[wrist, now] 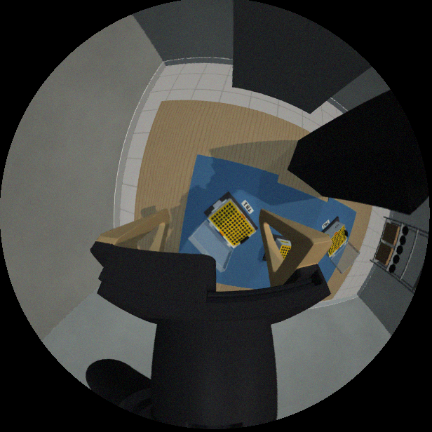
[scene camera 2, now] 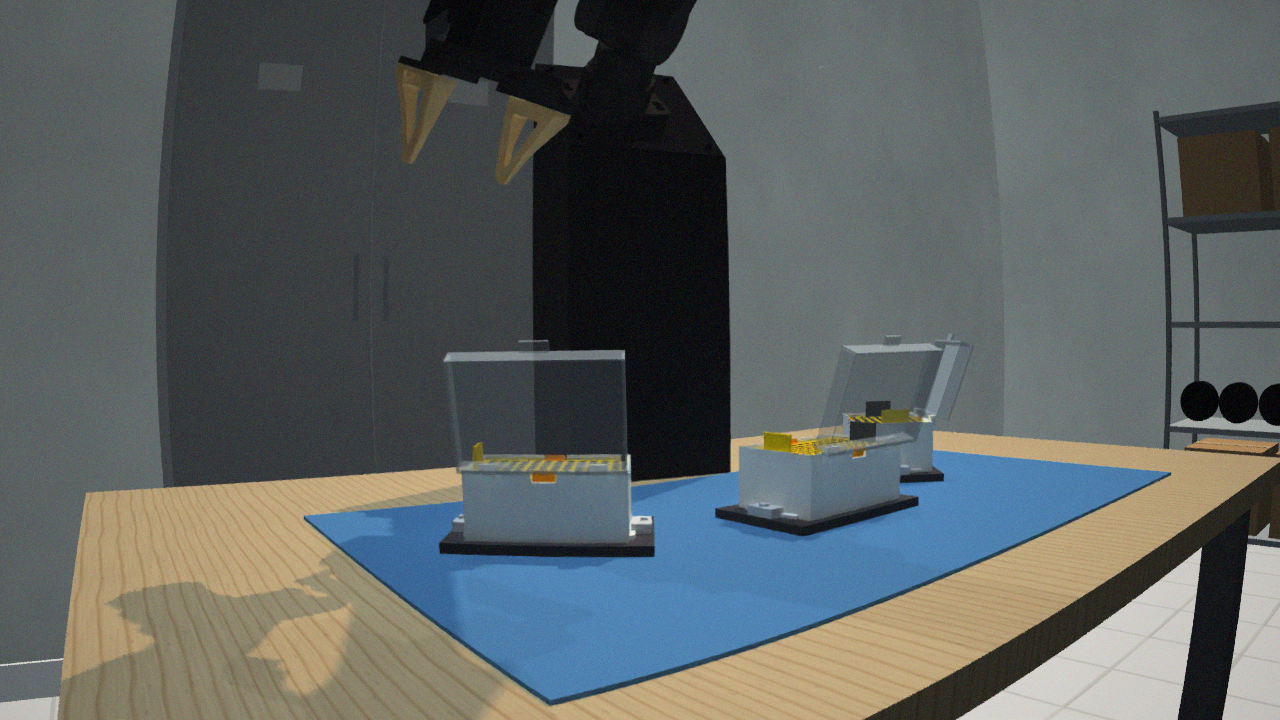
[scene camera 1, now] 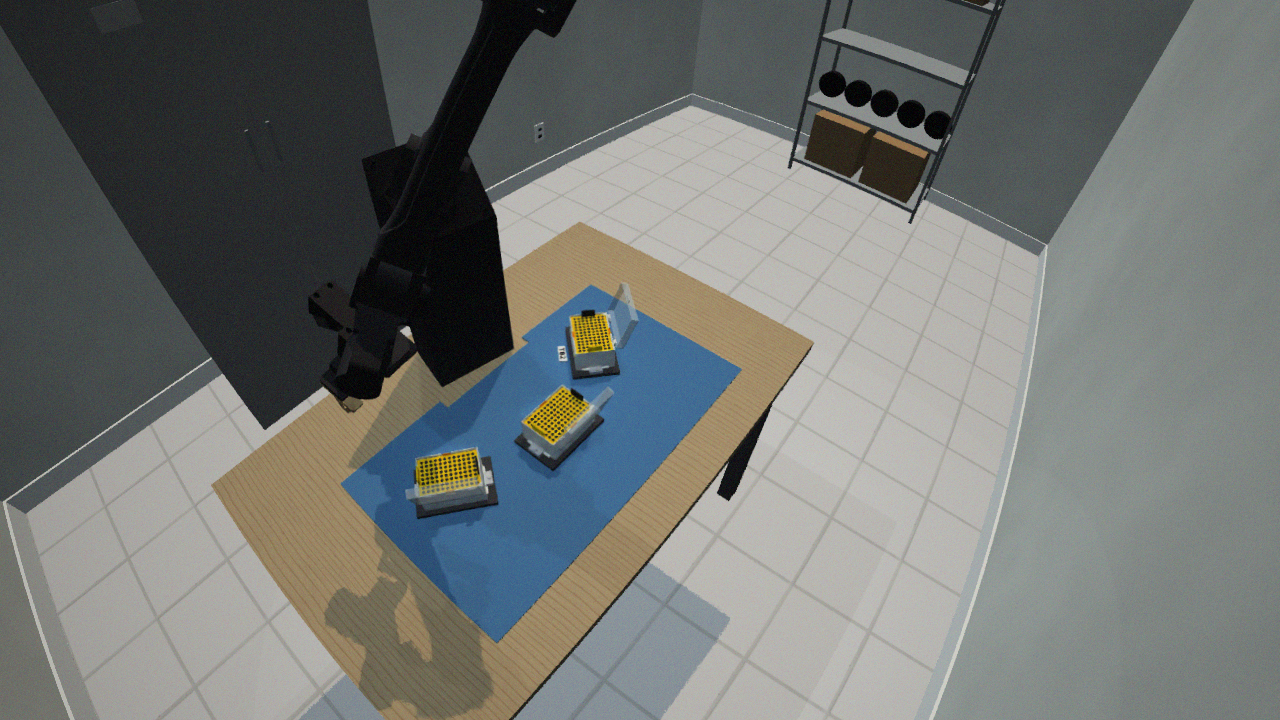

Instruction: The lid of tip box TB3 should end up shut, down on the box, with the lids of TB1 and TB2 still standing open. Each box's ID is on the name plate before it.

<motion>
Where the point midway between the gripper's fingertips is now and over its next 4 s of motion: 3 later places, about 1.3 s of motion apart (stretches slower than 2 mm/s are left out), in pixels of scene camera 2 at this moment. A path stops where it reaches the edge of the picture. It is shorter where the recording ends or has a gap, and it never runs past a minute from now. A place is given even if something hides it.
The gripper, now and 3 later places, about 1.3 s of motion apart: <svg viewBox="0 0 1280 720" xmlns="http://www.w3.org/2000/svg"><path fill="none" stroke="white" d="M454 172L483 174L707 246L984 297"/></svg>
</motion>
